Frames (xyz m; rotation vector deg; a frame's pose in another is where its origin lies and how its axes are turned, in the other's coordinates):
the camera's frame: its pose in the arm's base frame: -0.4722 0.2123 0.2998 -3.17 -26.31 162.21
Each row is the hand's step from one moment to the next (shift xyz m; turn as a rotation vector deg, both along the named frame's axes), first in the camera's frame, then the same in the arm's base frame.
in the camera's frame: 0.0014 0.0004 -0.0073 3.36 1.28 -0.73
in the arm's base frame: -0.0009 0.0022 -0.0070 -3.51 -0.03 -1.08
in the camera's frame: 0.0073 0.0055 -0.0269 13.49 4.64 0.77
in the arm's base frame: -0.0063 0.0052 -0.0272 -14.25 -0.80 -0.65
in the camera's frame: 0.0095 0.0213 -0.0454 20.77 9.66 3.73
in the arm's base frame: -0.0110 -0.0030 -0.0497 -22.80 -4.30 0.61
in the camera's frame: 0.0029 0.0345 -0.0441 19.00 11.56 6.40
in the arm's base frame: -0.0082 -0.0173 -0.0527 -21.80 -7.33 2.54
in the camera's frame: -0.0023 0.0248 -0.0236 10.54 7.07 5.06
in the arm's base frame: -0.0023 -0.0161 -0.0302 -12.39 -5.13 2.63
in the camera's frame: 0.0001 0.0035 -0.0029 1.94 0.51 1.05
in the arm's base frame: -0.0008 -0.0023 -0.0039 -2.08 -0.26 0.85
